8 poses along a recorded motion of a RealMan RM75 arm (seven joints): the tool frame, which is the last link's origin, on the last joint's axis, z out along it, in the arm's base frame.
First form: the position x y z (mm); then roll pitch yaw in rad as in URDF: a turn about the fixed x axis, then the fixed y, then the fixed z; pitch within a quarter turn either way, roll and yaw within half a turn.
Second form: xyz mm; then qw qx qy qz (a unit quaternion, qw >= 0). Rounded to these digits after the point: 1 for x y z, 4 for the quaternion.
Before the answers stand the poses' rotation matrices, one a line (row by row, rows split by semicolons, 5 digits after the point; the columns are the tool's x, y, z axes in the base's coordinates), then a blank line. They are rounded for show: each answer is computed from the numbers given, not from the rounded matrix.
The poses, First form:
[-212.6 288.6 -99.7 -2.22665 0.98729 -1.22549]
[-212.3 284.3 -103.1 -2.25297 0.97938 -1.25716]
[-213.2 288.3 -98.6 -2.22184 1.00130 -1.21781]
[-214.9 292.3 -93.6 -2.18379 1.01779 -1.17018]
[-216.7 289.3 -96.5 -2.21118 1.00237 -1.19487]
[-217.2 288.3 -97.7 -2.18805 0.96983 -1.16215]
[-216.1 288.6 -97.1 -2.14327 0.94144 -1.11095]
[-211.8 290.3 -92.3 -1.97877 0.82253 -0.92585]
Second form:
0.18649 -0.79771 0.57348; -0.51843 0.41593 0.74715; -0.83454 -0.43665 -0.33599
0.17201 -0.79853 0.57686; -0.53034 0.41842 0.73734; -0.83015 -0.43276 -0.35152
0.18641 -0.80024 0.56997; -0.50596 0.41910 0.75389; -0.84217 -0.42891 -0.32677
0.20484 -0.80120 0.56224; -0.48366 0.41654 0.76978; -0.85095 -0.42962 -0.30218
0.19763 -0.80388 0.56100; -0.50072 0.40922 0.76277; -0.84275 -0.43165 -0.32164
0.22469 -0.79841 0.55863; -0.51888 0.38722 0.76212; -0.82479 -0.46110 -0.32728
0.26124 -0.78702 0.55889; -0.52748 0.36851 0.76548; -0.80841 -0.49478 -0.31887
0.40901 -0.72147 0.55875; -0.54370 0.29908 0.78418; -0.73287 -0.62453 -0.26994

[-212.6 288.6 -99.7 0.5627 -0.5260 0.6256 0.1241]
[-212.3 284.3 -103.1 0.5565 -0.5256 0.6320 0.1205]
[-213.2 288.3 -98.6 0.5654 -0.5230 0.6244 0.1301]
[-214.9 292.3 -93.6 0.5743 -0.5221 0.6152 0.1382]
[-216.7 289.3 -96.5 0.5668 -0.5268 0.6191 0.1337]
[-217.2 288.3 -97.7 0.5667 -0.5396 0.6103 0.1233]
[-216.1 288.6 -97.1 0.5725 -0.5504 0.5971 0.1133]
[-211.8 290.3 -92.3 0.5996 -0.5873 0.5385 0.0741]

